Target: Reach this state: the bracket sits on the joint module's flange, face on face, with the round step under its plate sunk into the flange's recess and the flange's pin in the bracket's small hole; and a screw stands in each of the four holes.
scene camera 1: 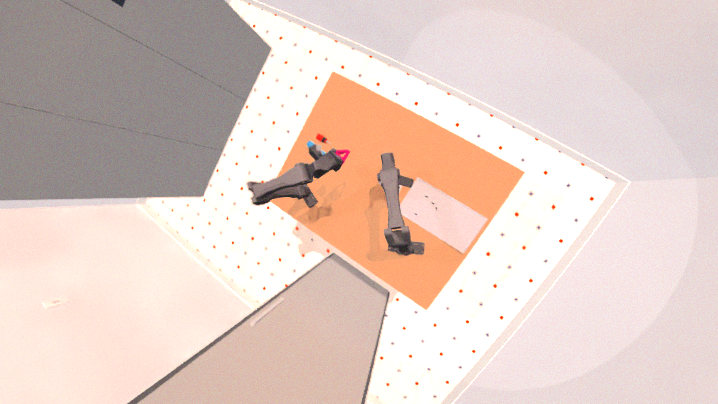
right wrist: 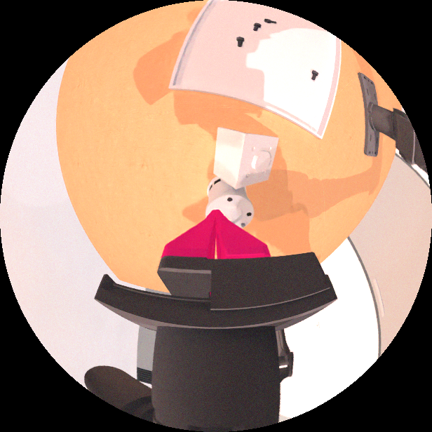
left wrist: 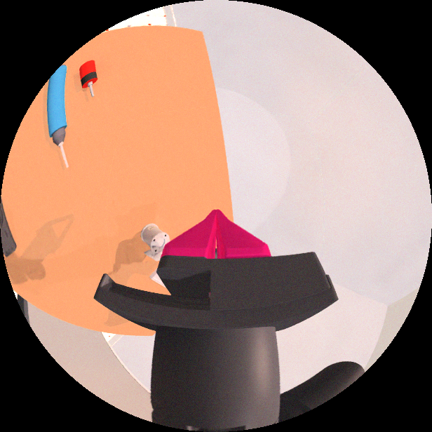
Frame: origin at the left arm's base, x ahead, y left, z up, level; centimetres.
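Seen in the pictures: left gripper, fingertip midpoint: (scene camera 1: 348, 151); left arm's base at its link origin: (scene camera 1: 305, 192).
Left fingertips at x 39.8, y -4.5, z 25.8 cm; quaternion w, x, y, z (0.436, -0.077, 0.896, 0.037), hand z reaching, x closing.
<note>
Offsets run from my left fingertips to a thing's middle. Level surfaces: height alone.
The white joint module (left wrist: 155, 236) (right wrist: 220, 192) is a short cylinder on the orange mat, with small dark holes in its flange face. The white bracket (right wrist: 235, 160) stands apart from that flange, tilted, its plate's round step and small holes in view; it overlaps the module in the right wrist view. Four dark screws, such as one screw @(dx +8.0, dy -42.9, dz -25.0 cm) (right wrist: 240, 41) (scene camera 1: 415, 214), lie loose on the pale tray @(dx +18.7, dy -50.3, dz -25.0 cm) (scene camera 1: 461, 226) (right wrist: 215, 65). My left gripper (scene camera 1: 346, 153) (left wrist: 215, 215) is shut and empty. My right gripper (right wrist: 215, 215) is shut and empty, its tips over the module's flange edge in view. Scene camera 1 does not show the module or bracket.
A blue-handled screwdriver @(dx -17.3, dy +16.4, dz -23.8 cm) (scene camera 1: 310, 144) (left wrist: 57, 100) and a short red-handled screwdriver @(dx -11.4, dy +22.6, dz -24.1 cm) (scene camera 1: 320, 137) (left wrist: 88, 72) lie on the orange mat @(dz -25.8 cm) (scene camera 1: 451, 145) (left wrist: 150, 110) (right wrist: 110, 150). A dark arm base plate (right wrist: 369, 115) stands beside the tray at the right of the right wrist view.
</note>
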